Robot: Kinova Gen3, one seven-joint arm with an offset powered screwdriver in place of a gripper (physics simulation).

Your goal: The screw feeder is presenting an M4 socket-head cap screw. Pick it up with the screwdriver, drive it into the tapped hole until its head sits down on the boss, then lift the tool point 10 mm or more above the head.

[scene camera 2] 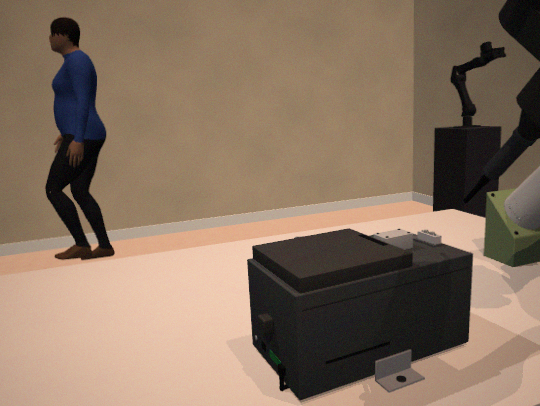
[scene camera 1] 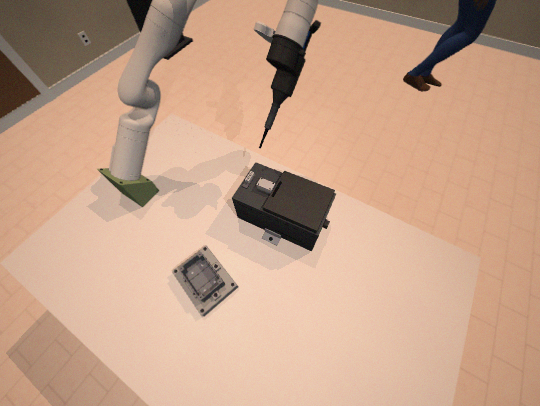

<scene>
I see a black screw feeder and a grey fixture plate.
</scene>
